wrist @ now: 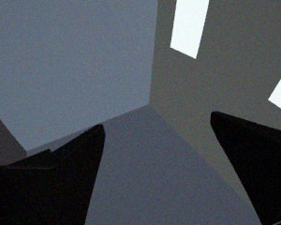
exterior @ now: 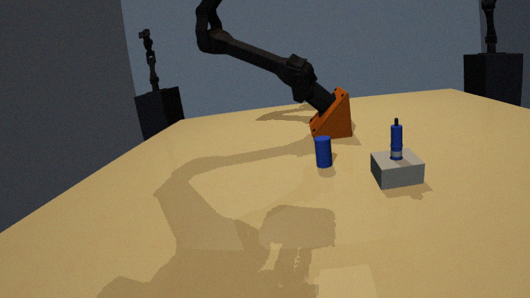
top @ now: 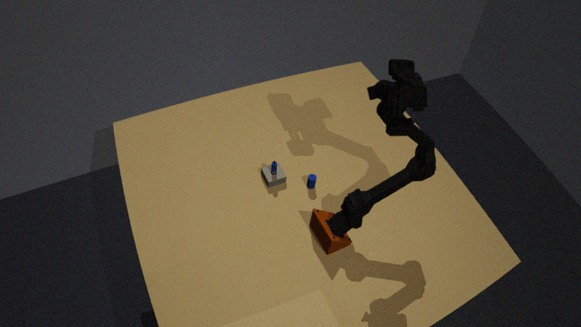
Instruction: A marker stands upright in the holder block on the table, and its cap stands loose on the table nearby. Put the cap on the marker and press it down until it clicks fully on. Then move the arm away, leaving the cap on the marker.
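My gripper tip is 27 cm short of the blue marker cap, 6 cm to the right of it and 61 cm above it. Also, from my gripper tip: grey holder block 34 cm ahead, 18 cm to the left, 62 cm below.
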